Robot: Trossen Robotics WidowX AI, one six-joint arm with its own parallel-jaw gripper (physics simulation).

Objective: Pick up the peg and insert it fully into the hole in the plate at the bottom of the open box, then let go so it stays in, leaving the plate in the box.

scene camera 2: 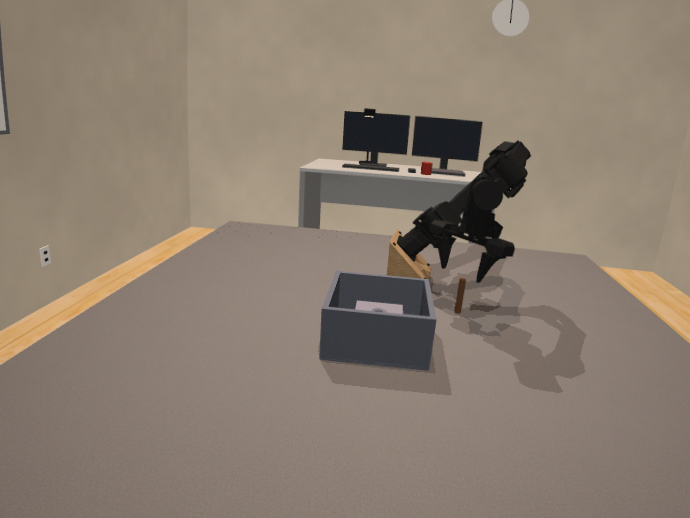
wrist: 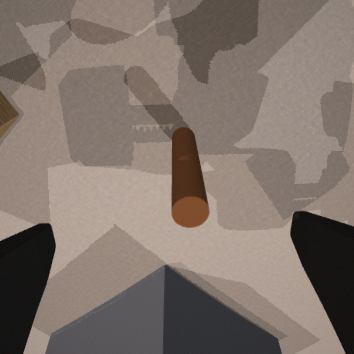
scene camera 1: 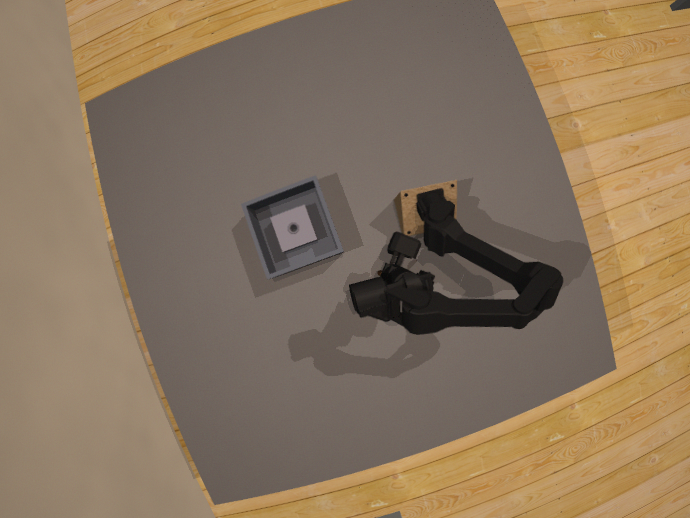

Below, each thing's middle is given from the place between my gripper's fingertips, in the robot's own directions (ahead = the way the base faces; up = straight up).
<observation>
Right now the brown peg point(wrist: 189, 207) is 5 cm below my hand and 1 cm to the left of it. From my hand the other things lie so: grey-blue box point(scene camera 2: 348, 335) 18 cm ahead, 15 cm to the right, 4 cm below.
</observation>
